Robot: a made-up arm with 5 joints.
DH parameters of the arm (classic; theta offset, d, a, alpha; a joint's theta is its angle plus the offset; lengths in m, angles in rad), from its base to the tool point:
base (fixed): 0 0 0.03 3.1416
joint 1: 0 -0.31 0 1.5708
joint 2: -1.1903 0 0.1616 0
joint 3: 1.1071 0 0.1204 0
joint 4: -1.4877 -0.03 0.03 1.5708
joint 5: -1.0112 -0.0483 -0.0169 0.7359
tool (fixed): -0.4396 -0.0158 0 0
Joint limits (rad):
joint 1: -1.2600..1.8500
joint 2: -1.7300..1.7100
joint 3: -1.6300..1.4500
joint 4: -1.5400..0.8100
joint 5: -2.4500..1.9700
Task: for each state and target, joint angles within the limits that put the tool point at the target. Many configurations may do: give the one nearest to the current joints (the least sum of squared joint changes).
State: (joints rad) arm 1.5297 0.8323 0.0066 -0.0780 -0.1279
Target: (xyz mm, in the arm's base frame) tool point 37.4 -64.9 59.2
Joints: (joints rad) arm 1.3015 1.7100 0.4637 0.1220 -0.0918
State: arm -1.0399 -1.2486 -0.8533 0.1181 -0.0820
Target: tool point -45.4 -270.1 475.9
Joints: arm -1.2600 -1.1761 -1.2543 -0.4375 -0.2768
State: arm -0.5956 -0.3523 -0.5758 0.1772 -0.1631
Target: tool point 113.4 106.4 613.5
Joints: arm -0.9815 -0.3039 -0.4032 0.2179 -0.1207
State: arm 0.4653 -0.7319 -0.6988 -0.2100 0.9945
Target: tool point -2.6 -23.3 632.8
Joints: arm 0.0198 -0.8155 -0.3786 -0.1764 1.2628
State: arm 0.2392 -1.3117 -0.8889 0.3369 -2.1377
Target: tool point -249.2 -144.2 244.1
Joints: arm -0.3487 -1.7300 -1.6300 -0.1492 -2.1028
